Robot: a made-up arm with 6 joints. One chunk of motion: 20 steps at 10 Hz.
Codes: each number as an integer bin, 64 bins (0 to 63) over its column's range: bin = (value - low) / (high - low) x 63, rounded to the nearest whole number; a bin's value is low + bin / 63 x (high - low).
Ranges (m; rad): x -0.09..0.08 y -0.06..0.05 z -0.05..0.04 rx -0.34..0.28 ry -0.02..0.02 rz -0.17..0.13
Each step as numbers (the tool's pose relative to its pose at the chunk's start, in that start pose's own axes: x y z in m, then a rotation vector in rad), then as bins.
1 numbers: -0.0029 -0.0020 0.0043 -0.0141 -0.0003 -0.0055
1 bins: 32 33 38 33 31 35
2 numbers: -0.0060 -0.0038 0.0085 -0.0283 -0.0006 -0.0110
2 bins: 31 32 41 32 31 33
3 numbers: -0.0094 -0.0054 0.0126 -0.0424 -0.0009 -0.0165
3 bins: 30 31 44 30 30 32
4 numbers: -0.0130 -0.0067 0.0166 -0.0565 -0.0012 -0.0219
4 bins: 29 31 47 29 30 31
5 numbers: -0.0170 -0.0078 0.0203 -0.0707 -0.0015 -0.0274
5 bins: 27 30 49 27 29 30
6 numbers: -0.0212 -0.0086 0.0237 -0.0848 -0.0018 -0.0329
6 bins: 25 29 52 26 29 29
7 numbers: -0.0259 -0.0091 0.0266 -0.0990 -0.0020 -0.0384
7 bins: 24 29 54 24 28 28
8 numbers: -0.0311 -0.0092 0.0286 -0.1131 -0.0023 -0.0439
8 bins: 22 29 55 23 28 26
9 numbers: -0.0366 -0.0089 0.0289 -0.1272 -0.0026 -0.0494
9 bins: 20 29 55 22 27 25
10 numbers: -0.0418 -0.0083 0.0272 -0.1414 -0.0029 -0.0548
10 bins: 18 30 54 20 27 24
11 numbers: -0.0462 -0.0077 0.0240 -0.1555 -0.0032 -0.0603
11 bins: 16 30 52 19 26 23
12 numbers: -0.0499 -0.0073 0.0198 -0.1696 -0.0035 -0.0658
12 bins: 15 30 49 17 26 22
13 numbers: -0.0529 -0.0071 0.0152 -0.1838 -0.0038 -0.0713
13 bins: 14 30 46 16 26 21
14 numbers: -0.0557 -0.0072 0.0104 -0.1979 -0.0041 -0.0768
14 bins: 13 30 42 14 25 20
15 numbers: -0.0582 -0.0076 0.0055 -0.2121 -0.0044 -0.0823
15 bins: 12 30 39 13 25 18
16 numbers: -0.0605 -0.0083 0.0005 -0.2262 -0.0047 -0.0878
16 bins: 11 30 35 12 24 17
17 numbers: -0.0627 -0.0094 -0.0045 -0.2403 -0.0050 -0.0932
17 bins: 10 29 32 10 24 16
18 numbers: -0.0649 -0.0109 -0.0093 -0.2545 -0.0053 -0.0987
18 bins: 9 28 28 9 23 15
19 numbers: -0.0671 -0.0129 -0.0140 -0.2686 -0.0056 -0.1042
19 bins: 8 27 25 7 23 14
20 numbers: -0.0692 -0.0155 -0.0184 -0.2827 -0.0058 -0.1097
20 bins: 8 25 22 6 22 13
